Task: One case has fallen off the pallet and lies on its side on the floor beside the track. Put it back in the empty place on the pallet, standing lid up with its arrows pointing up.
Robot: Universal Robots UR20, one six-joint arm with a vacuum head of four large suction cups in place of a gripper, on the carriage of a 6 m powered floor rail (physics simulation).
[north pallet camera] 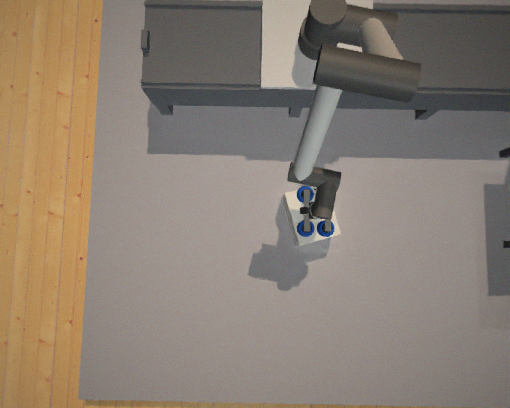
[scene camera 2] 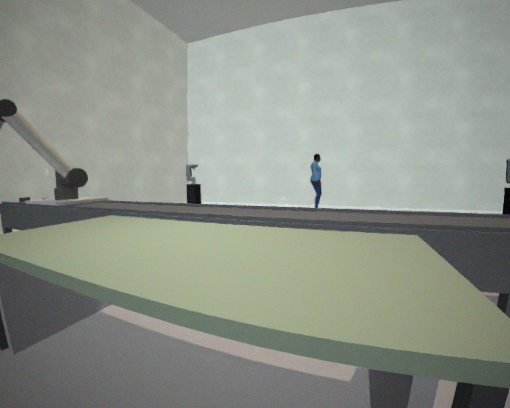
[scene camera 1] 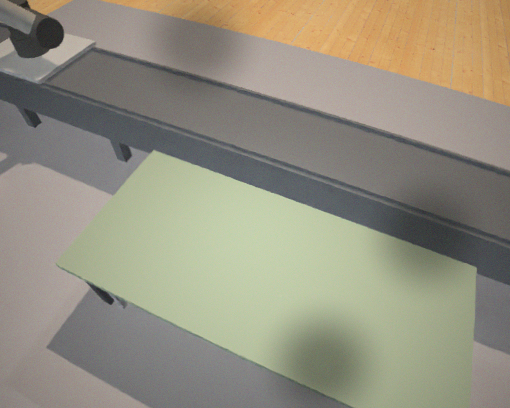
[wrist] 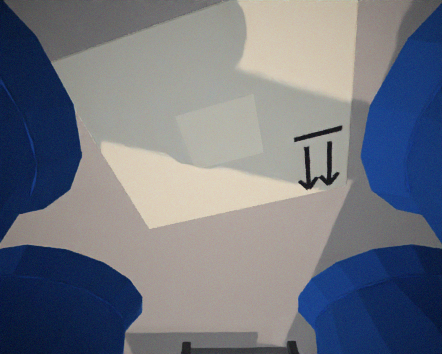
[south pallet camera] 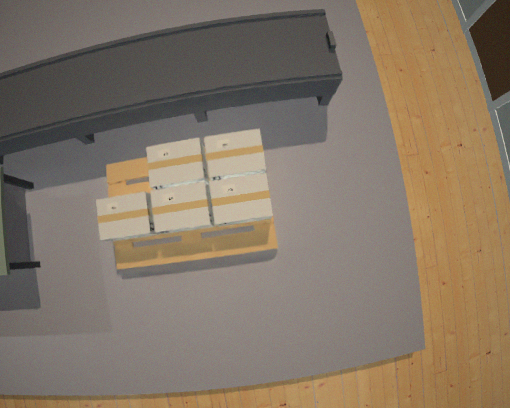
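Seen in the pictures: hand at its tool point: [wrist: 221, 231]; arm's base at its link origin: [north pallet camera: 317, 41] [scene camera 2: 66, 199] [scene camera 1: 34, 49].
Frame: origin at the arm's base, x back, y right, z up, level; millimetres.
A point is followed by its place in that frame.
Observation:
The fallen case [north pallet camera: 296, 210] {x -1041, y 92, z -293 mm} [wrist: 150, 115] {x -1159, y 9, z -292 mm} lies on its side on the floor beside the track, turned at an angle. Its upward face has a pale square label and two black arrows, which point toward its lower edge in the wrist view. My gripper [north pallet camera: 316, 211] {x -1064, y 0, z -84 mm} [wrist: 221, 200] {x -1064, y 0, z -84 mm} is over the case, facing down. Its blue cups hold nothing, and a gap to the case shows in the wrist view. Arm and cups hide part of the case in the north pallet view. The wooden pallet [south pallet camera: 118, 172] {x -628, y -4091, z -427 mm} carries several white cases with tan tape; its back left place is bare.
The raised track [scene camera 1: 250, 120] [north pallet camera: 200, 45] [south pallet camera: 175, 60] runs behind the pallet and fallen case. A green table [scene camera 1: 250, 240] {x -813, y -2196, z -40 mm} [scene camera 2: 250, 270] {x -1071, y -2709, z -40 mm} stands beside the track. The white carriage [scene camera 1: 65, 55] {x 34, y -288, z 0 mm} [north pallet camera: 280, 45] {x -29, y 232, z 0 mm} carries the arm. A person [scene camera 2: 316, 175] stands beyond the track.

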